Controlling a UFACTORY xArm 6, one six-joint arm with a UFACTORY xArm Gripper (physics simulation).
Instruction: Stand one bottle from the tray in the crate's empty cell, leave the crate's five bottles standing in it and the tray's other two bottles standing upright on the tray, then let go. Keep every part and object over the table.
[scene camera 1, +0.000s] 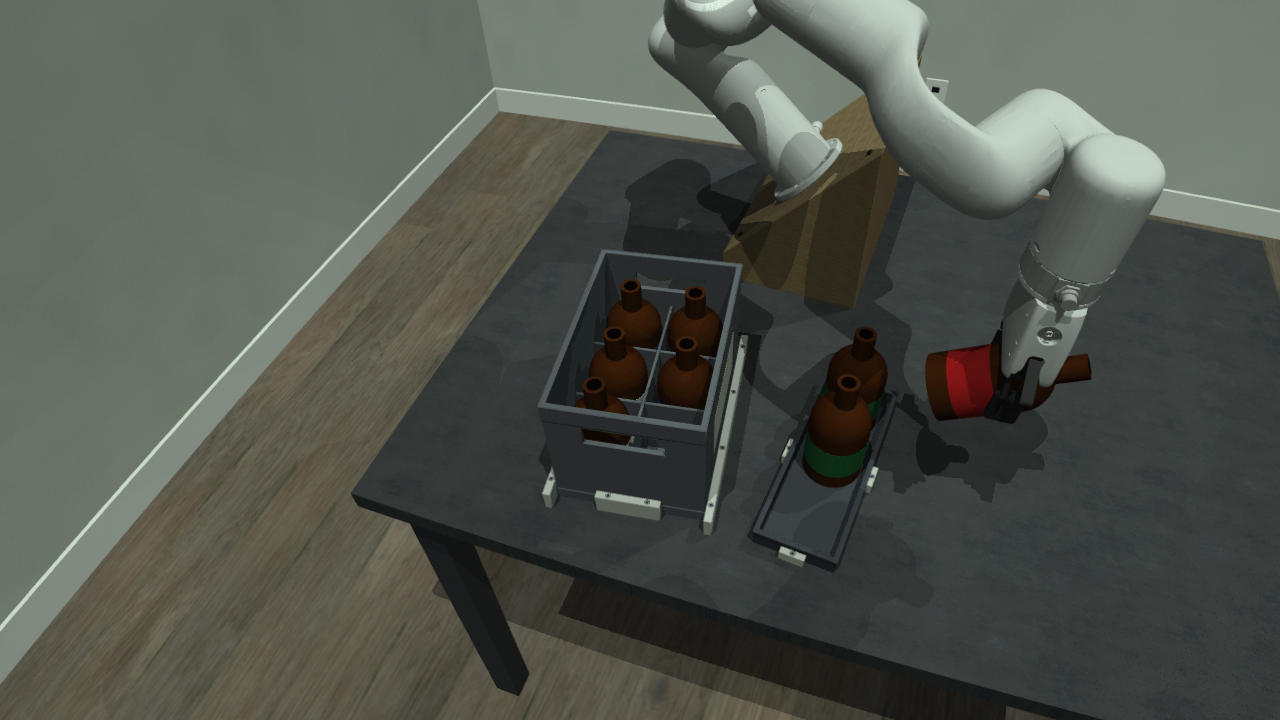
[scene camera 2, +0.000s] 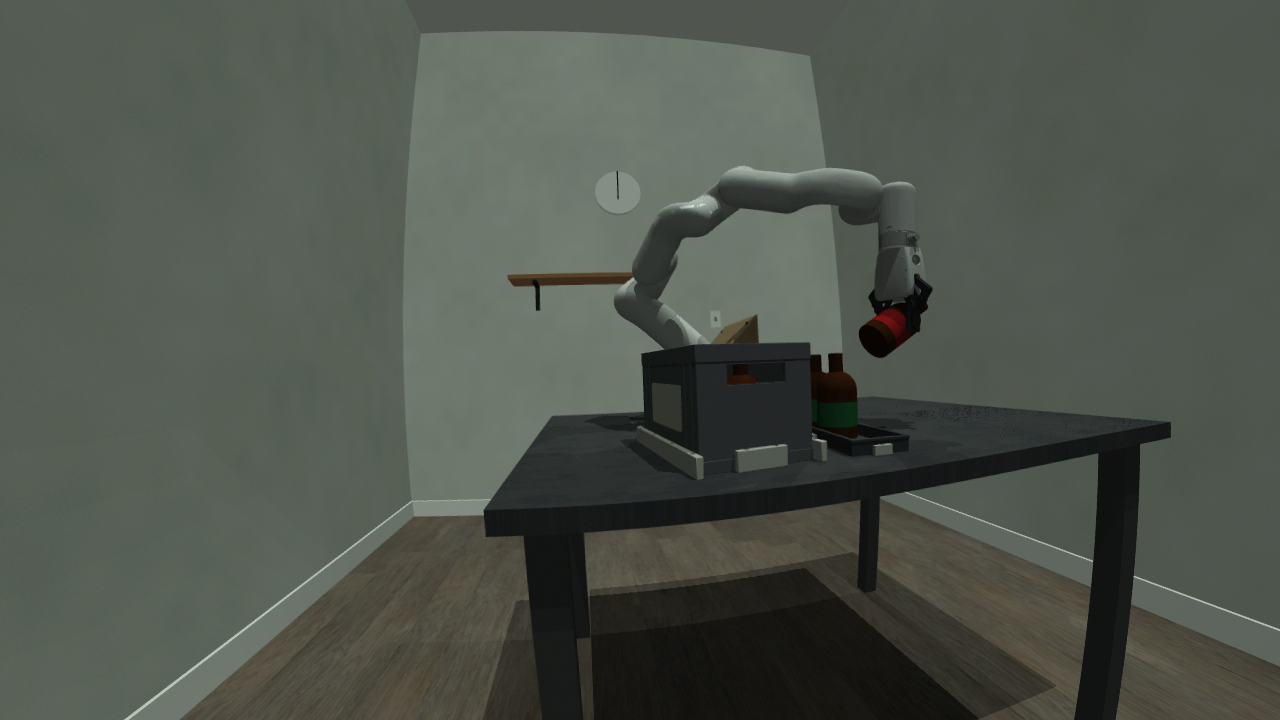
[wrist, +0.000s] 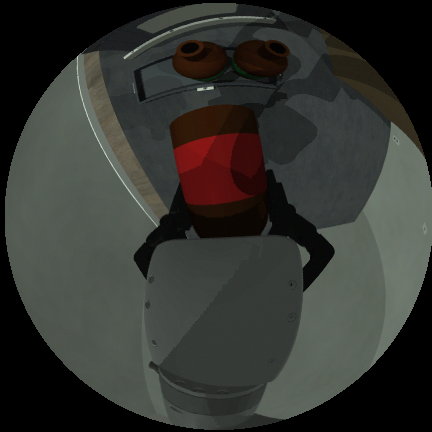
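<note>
Red-labelled bottle (scene camera 1: 960, 383), (scene camera 2: 884, 333), (wrist: 217, 150): visible at these points. My gripper (scene camera 1: 999, 387), (scene camera 2: 897, 332), (wrist: 226, 184): likewise visible.
</note>
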